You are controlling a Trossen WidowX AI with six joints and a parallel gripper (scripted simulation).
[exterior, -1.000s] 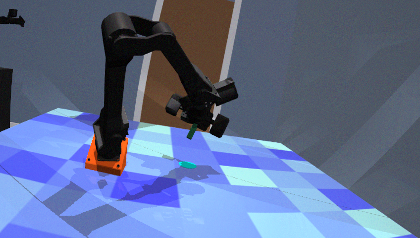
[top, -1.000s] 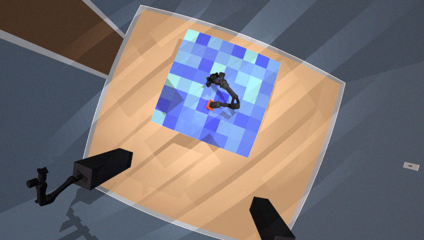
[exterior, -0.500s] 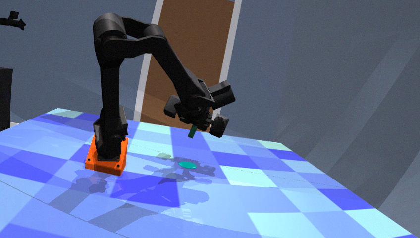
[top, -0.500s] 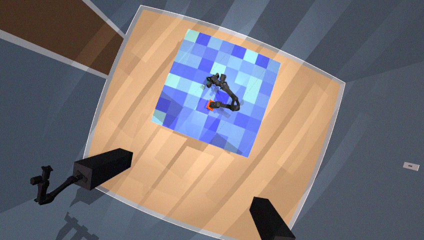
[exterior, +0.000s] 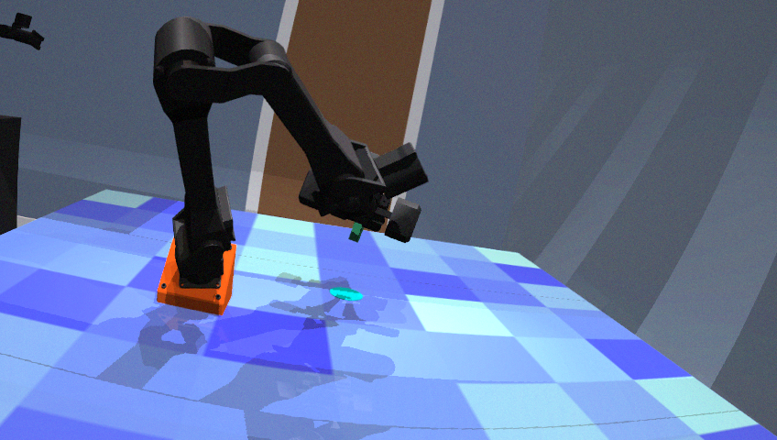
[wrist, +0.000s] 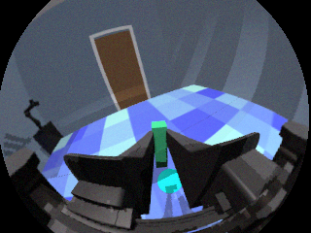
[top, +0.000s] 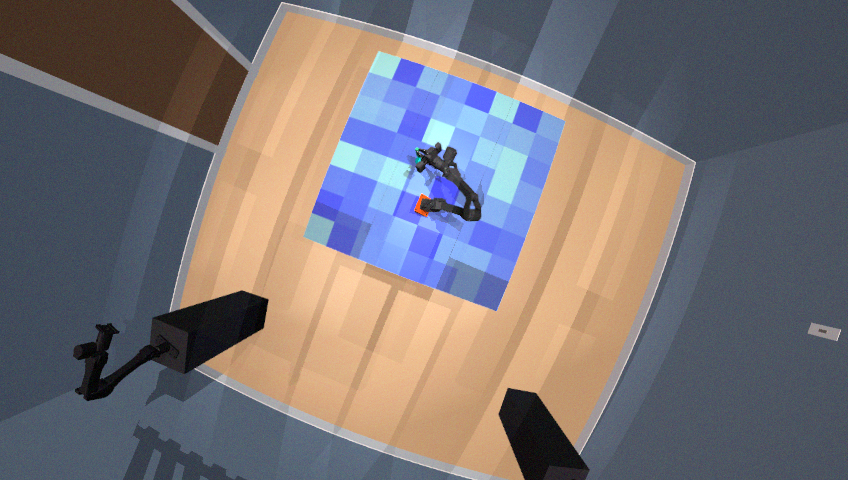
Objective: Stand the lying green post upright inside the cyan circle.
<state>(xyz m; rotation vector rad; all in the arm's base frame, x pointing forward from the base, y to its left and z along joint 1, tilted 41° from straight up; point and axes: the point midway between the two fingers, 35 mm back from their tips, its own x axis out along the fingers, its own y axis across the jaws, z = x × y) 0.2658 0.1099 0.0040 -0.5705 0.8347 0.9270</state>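
The cyan circle lies 10 mm behind my gripper tip, 10 mm to the right of it and 150 mm below it. Also, from my gripper tip: green post: 20 mm below.
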